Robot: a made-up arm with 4 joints.
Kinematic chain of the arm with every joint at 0, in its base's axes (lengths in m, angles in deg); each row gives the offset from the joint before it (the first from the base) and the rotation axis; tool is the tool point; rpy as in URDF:
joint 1: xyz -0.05 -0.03 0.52 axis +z
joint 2: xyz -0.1 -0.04 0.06 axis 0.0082 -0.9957 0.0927
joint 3: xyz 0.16 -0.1 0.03 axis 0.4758 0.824 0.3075
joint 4: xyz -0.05 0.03 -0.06 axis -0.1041 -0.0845 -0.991
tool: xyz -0.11 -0.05 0 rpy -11.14 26.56 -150.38
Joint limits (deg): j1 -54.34..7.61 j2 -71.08..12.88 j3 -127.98..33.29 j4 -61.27..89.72
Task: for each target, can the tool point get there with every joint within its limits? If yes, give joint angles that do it. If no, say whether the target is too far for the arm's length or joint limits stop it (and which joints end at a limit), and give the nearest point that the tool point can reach.
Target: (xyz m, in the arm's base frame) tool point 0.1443 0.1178 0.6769
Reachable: no: joint limits stop it (at a limit: joint 1, joint 2, joint 4) | nearest point 0.1191 -0.0789 0.5064 | short by 0.261 m
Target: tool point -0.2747 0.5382 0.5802
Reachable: no: too far | nearest point -0.2098 0.0894 0.4825 | short by 0.464 m
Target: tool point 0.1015 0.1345 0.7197
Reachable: no: joint limits stop it (at a limit: joint 1, joint 3, joint 4) | nearest point -0.1112 0.0279 0.6281 | short by 0.255 m
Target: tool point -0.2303 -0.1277 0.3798
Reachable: yes | joints -19.89 -50.10 -70.17 26.42
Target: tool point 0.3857 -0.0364 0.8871
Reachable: no: too far | nearest point 0.2074 -0.1661 0.6371 | short by 0.333 m
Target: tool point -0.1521 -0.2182 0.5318
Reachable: yes | joints -7.32 -12.34 -9.38 -24.13
